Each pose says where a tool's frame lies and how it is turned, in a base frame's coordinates. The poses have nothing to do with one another.
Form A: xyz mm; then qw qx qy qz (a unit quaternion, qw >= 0).
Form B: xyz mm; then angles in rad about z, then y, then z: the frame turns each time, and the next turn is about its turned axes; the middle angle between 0 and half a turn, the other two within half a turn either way. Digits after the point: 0 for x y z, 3 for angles.
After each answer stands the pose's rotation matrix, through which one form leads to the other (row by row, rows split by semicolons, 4 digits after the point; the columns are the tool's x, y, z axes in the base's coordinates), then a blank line. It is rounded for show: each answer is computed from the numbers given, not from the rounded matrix.
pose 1, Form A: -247 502 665 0.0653 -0.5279 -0.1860 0.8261
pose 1, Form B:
-247 502 665 -2.882 1.188 -0.418
-0.4341 0.0885 -0.8965; 0.3043 -0.9223 -0.2384; -0.8479 -0.3763 0.3734

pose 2, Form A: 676 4 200 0.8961 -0.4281 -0.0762 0.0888
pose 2, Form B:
676 4 200 1.846 0.900 -1.648
0.9726 -0.0939 -0.2126; 0.2244 0.6177 0.7537; 0.0605 -0.7808 0.6218

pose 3, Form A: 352 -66 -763 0.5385 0.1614 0.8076 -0.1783
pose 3, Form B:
352 -66 -763 -0.517 1.935 -0.122
-0.3680 0.4527 0.8122; 0.0687 0.8843 -0.4618; -0.9273 -0.1142 -0.3565

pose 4, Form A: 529 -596 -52 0.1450 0.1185 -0.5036 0.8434
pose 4, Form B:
529 -596 -52 -1.510 1.088 -1.972
-0.9299 -0.3639 0.0538; 0.1252 -0.4507 -0.8838; 0.3459 -0.8151 0.4647

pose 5, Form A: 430 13 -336 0.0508 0.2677 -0.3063 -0.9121
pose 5, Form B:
430 13 -336 2.345 0.838 0.908
-0.8515 -0.0713 -0.5195; -0.2567 -0.8072 0.5316; -0.4572 0.5860 0.6690

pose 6, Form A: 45 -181 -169 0.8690 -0.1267 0.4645 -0.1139
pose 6, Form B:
45 -181 -169 0.136 1.005 -0.397
0.5425 0.0803 0.8362; -0.3157 0.9419 0.1144; -0.7785 -0.3260 0.5363

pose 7, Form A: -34 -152 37 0.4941 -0.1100 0.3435 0.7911
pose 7, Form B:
-34 -152 37 1.322 0.738 0.703
-0.4876 -0.8573 0.1654; 0.7061 -0.2758 0.6521; -0.5135 0.4348 0.7398

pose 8, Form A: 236 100 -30 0.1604 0.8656 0.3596 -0.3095
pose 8, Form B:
236 100 -30 -2.270 2.429 0.084
0.5498 0.7218 -0.4204; 0.5232 -0.6899 -0.5002; -0.6511 0.0551 -0.7570

